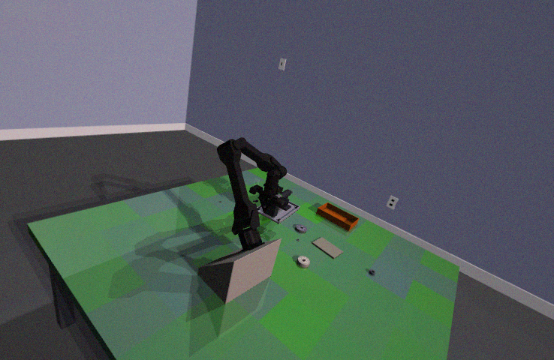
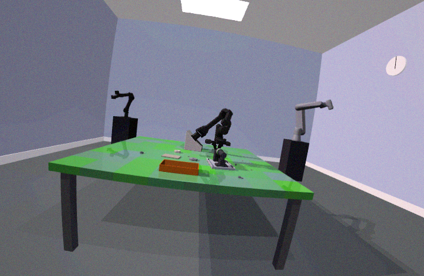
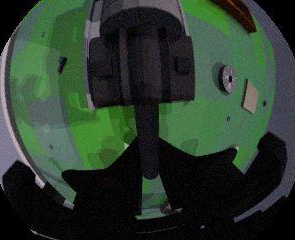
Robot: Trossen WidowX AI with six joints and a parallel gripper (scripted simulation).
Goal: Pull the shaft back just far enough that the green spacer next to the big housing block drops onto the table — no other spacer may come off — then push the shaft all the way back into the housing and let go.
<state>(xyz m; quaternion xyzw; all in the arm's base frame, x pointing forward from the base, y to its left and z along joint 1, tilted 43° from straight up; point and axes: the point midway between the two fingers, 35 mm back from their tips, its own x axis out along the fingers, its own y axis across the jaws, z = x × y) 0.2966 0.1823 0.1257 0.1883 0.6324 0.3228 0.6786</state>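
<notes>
Right now the thin green spacer is 12 cm ahead of my gripper tip, 2 cm to the left of it and 3 cm above it. Round my gripper tip: white ring: 8 cm behind, 31 cm to the right, 4 cm below; then grey washer: 11 cm ahead, 16 cm to the right, 4 cm below; then flat grey plate: 11 cm ahead, 31 cm to the right, 4 cm below.
</notes>
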